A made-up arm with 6 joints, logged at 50 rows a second.
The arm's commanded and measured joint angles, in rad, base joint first. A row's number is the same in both.
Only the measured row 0 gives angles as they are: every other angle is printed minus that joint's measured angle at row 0.
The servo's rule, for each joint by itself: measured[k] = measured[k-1] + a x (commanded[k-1-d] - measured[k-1]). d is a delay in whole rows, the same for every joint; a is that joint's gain. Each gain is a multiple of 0.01, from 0.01 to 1. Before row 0 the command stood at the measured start. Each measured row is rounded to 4 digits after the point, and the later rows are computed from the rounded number. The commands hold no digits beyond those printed.
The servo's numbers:
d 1
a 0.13 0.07 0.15 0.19 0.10 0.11
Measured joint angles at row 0: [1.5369 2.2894 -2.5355 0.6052 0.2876 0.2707]
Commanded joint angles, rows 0 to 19: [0.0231 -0.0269 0.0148 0.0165 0.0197 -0.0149]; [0.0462 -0.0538 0.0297 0.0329 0.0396 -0.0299]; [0.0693 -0.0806 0.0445 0.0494 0.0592 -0.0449]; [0.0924 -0.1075 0.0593 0.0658 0.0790 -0.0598]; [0.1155 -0.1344 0.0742 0.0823 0.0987 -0.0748]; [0.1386 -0.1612 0.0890 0.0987 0.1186 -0.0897]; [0.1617 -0.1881 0.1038 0.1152 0.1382 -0.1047]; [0.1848 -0.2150 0.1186 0.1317 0.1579 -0.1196]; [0.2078 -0.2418 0.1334 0.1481 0.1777 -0.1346]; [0.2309 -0.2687 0.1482 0.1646 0.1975 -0.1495]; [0.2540 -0.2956 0.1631 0.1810 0.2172 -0.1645]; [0.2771 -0.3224 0.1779 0.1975 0.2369 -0.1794]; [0.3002 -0.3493 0.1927 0.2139 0.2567 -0.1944]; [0.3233 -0.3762 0.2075 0.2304 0.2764 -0.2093]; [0.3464 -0.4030 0.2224 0.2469 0.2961 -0.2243]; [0.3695 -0.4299 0.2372 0.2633 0.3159 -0.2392]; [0.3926 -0.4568 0.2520 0.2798 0.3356 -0.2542]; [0.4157 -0.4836 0.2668 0.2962 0.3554 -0.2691]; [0.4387 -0.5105 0.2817 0.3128 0.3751 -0.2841]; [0.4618 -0.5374 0.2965 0.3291 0.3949 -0.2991]
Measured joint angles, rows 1 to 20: [0.0000 0.0000 0.0000 0.0000 0.0000 0.0000]; [0.0030 -0.0019 0.0022 0.0031 0.0020 -0.0016]; [0.0086 -0.0055 0.0063 0.0088 0.0058 -0.0047]; [0.0165 -0.0108 0.0120 0.0165 0.0111 -0.0091]; [0.0264 -0.0176 0.0191 0.0259 0.0179 -0.0147]; [0.0380 -0.0258 0.0274 0.0366 0.0260 -0.0213]; [0.0511 -0.0353 0.0366 0.0484 0.0353 -0.0288]; [0.0655 -0.0460 0.0467 0.0611 0.0456 -0.0371]; [0.0810 -0.0578 0.0575 0.0745 0.0568 -0.0462]; [0.0975 -0.0707 0.0689 0.0885 0.0689 -0.0559]; [0.1148 -0.0846 0.0808 0.1030 0.0818 -0.0662]; [0.1329 -0.0994 0.0931 0.1178 0.0953 -0.0770]; [0.1516 -0.1150 0.1058 0.1329 0.1095 -0.0883]; [0.1709 -0.1314 0.1188 0.1483 0.1242 -0.1000]; [0.1907 -0.1485 0.1321 0.1639 0.1394 -0.1120]; [0.2109 -0.1663 0.1456 0.1797 0.1551 -0.1244]; [0.2315 -0.1848 0.1593 0.1956 0.1712 -0.1370]; [0.2524 -0.2038 0.1732 0.2116 0.1876 -0.1499]; [0.2736 -0.2234 0.1872 0.2277 0.2044 -0.1630]; [0.2951 -0.2435 0.2014 0.2439 0.2215 -0.1763]
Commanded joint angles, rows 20 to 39: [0.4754 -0.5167 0.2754 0.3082 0.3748 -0.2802]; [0.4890 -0.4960 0.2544 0.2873 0.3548 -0.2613]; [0.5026 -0.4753 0.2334 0.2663 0.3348 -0.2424]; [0.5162 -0.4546 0.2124 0.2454 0.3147 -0.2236]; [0.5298 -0.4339 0.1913 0.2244 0.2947 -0.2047]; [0.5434 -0.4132 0.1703 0.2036 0.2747 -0.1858]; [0.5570 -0.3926 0.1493 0.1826 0.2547 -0.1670]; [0.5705 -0.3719 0.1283 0.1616 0.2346 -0.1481]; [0.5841 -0.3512 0.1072 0.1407 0.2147 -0.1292]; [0.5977 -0.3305 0.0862 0.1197 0.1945 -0.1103]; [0.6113 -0.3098 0.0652 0.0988 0.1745 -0.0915]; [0.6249 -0.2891 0.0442 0.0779 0.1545 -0.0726]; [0.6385 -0.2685 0.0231 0.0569 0.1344 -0.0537]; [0.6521 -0.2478 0.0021 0.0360 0.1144 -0.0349]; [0.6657 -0.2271 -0.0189 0.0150 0.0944 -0.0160]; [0.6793 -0.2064 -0.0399 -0.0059 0.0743 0.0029]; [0.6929 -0.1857 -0.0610 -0.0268 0.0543 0.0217]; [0.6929 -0.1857 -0.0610 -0.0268 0.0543 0.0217]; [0.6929 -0.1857 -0.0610 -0.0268 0.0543 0.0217]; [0.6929 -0.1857 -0.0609 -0.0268 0.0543 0.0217]
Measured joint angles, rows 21 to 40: [0.3168 -0.2641 0.2157 0.2601 0.2388 -0.1898]; [0.3374 -0.2818 0.2247 0.2692 0.2524 -0.1997]; [0.3571 -0.2968 0.2292 0.2726 0.2626 -0.2065]; [0.3760 -0.3093 0.2298 0.2714 0.2698 -0.2104]; [0.3942 -0.3195 0.2272 0.2665 0.2743 -0.2119]; [0.4118 -0.3275 0.2218 0.2585 0.2763 -0.2111]; [0.4289 -0.3335 0.2141 0.2481 0.2761 -0.2083]; [0.4456 -0.3376 0.2044 0.2357 0.2740 -0.2038]; [0.4618 -0.3400 0.1930 0.2216 0.2701 -0.1977]; [0.4777 -0.3408 0.1801 0.2062 0.2646 -0.1902]; [0.4933 -0.3401 0.1660 0.1898 0.2576 -0.1814]; [0.5086 -0.3380 0.1509 0.1725 0.2493 -0.1715]; [0.5237 -0.3346 0.1349 0.1545 0.2398 -0.1606]; [0.5386 -0.3300 0.1181 0.1360 0.2293 -0.1488]; [0.5534 -0.3242 0.1007 0.1170 0.2178 -0.1363]; [0.5680 -0.3174 0.0828 0.0976 0.2055 -0.1231]; [0.5825 -0.3096 0.0644 0.0779 0.1924 -0.1092]; [0.5969 -0.3009 0.0456 0.0580 0.1786 -0.0948]; [0.6094 -0.2928 0.0296 0.0419 0.1662 -0.0820]; [0.6203 -0.2853 0.0160 0.0288 0.1550 -0.0706]
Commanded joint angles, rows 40 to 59: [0.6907 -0.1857 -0.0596 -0.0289 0.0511 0.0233]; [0.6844 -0.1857 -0.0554 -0.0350 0.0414 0.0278]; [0.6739 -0.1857 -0.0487 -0.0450 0.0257 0.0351]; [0.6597 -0.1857 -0.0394 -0.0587 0.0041 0.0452]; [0.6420 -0.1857 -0.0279 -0.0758 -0.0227 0.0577]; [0.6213 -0.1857 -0.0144 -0.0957 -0.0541 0.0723]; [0.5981 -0.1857 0.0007 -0.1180 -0.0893 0.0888]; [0.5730 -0.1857 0.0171 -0.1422 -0.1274 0.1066]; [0.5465 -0.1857 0.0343 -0.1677 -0.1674 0.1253]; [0.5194 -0.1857 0.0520 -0.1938 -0.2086 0.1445]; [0.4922 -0.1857 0.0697 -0.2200 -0.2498 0.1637]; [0.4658 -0.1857 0.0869 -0.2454 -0.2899 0.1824]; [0.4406 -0.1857 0.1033 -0.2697 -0.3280 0.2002]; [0.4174 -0.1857 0.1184 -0.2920 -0.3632 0.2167]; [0.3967 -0.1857 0.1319 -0.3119 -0.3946 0.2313]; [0.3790 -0.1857 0.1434 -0.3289 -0.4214 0.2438]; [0.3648 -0.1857 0.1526 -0.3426 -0.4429 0.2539]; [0.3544 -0.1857 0.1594 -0.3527 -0.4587 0.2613]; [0.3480 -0.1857 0.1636 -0.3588 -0.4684 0.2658]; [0.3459 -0.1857 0.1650 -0.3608 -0.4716 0.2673]
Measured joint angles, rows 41 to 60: [0.6297 -0.2783 0.0045 0.0182 0.1449 -0.0604]; [0.6376 -0.2718 -0.0051 0.0093 0.1355 -0.0512]; [0.6437 -0.2658 -0.0126 0.0009 0.1261 -0.0425]; [0.6476 -0.2602 -0.0180 -0.0078 0.1161 -0.0340]; [0.6492 -0.2550 -0.0212 -0.0175 0.1049 -0.0253]; [0.6483 -0.2501 -0.0222 -0.0286 0.0921 -0.0162]; [0.6448 -0.2456 -0.0210 -0.0413 0.0775 -0.0065]; [0.6387 -0.2414 -0.0177 -0.0559 0.0608 0.0040]; [0.6302 -0.2375 -0.0125 -0.0723 0.0420 0.0153]; [0.6193 -0.2339 -0.0055 -0.0904 0.0211 0.0274]; [0.6063 -0.2305 0.0031 -0.1100 -0.0019 0.0403]; [0.5915 -0.2274 0.0131 -0.1309 -0.0267 0.0539]; [0.5752 -0.2245 0.0242 -0.1527 -0.0530 0.0680]; [0.5577 -0.2218 0.0361 -0.1749 -0.0805 0.0825]; [0.5395 -0.2193 0.0484 -0.1971 -0.1088 0.0973]; [0.5209 -0.2169 0.0609 -0.2189 -0.1374 0.1120]; [0.5025 -0.2147 0.0733 -0.2398 -0.1658 0.1265]; [0.4846 -0.2127 0.0852 -0.2593 -0.1935 0.1405]; [0.4677 -0.2108 0.0963 -0.2770 -0.2200 0.1538]; [0.4521 -0.2090 0.1064 -0.2925 -0.2448 0.1661]
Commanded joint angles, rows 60 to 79: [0.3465 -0.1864 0.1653 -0.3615 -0.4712 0.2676]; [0.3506 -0.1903 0.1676 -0.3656 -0.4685 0.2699]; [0.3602 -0.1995 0.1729 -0.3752 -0.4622 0.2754]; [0.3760 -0.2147 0.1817 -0.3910 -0.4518 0.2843]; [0.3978 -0.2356 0.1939 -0.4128 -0.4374 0.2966]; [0.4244 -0.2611 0.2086 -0.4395 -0.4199 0.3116]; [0.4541 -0.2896 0.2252 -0.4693 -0.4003 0.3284]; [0.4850 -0.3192 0.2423 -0.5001 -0.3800 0.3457]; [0.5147 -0.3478 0.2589 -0.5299 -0.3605 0.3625]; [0.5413 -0.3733 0.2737 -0.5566 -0.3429 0.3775]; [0.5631 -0.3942 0.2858 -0.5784 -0.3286 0.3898]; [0.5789 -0.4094 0.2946 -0.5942 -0.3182 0.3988]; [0.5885 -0.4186 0.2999 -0.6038 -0.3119 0.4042]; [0.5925 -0.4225 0.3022 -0.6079 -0.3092 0.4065]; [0.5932 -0.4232 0.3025 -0.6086 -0.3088 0.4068]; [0.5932 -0.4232 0.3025 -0.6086 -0.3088 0.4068]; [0.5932 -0.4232 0.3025 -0.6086 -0.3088 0.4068]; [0.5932 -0.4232 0.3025 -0.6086 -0.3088 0.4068]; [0.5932 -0.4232 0.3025 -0.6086 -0.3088 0.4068]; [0.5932 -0.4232 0.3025 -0.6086 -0.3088 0.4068]
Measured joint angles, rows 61 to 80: [0.4383 -0.2074 0.1152 -0.3055 -0.2675 0.1772]; [0.4264 -0.2059 0.1227 -0.3161 -0.2879 0.1871]; [0.4165 -0.2048 0.1294 -0.3255 -0.3060 0.1962]; [0.4092 -0.2044 0.1359 -0.3349 -0.3216 0.2049]; [0.4049 -0.2051 0.1428 -0.3456 -0.3346 0.2136]; [0.4040 -0.2072 0.1505 -0.3584 -0.3449 0.2227]; [0.4067 -0.2110 0.1592 -0.3738 -0.3524 0.2325]; [0.4129 -0.2165 0.1691 -0.3919 -0.3572 0.2430]; [0.4223 -0.2237 0.1801 -0.4125 -0.3595 0.2543]; [0.4343 -0.2324 0.1919 -0.4348 -0.3596 0.2662]; [0.4482 -0.2423 0.2042 -0.4579 -0.3579 0.2784]; [0.4631 -0.2529 0.2164 -0.4808 -0.3550 0.2907]; [0.4782 -0.2639 0.2281 -0.5023 -0.3513 0.3026]; [0.4925 -0.2747 0.2389 -0.5216 -0.3474 0.3138]; [0.5055 -0.2850 0.2484 -0.5380 -0.3436 0.3240]; [0.5169 -0.2947 0.2565 -0.5514 -0.3401 0.3331]; [0.5268 -0.3037 0.2634 -0.5623 -0.3370 0.3412]; [0.5354 -0.3121 0.2693 -0.5711 -0.3342 0.3484]; [0.5429 -0.3199 0.2743 -0.5782 -0.3317 0.3548]; [0.5494 -0.3271 0.2785 -0.5840 -0.3294 0.3605]
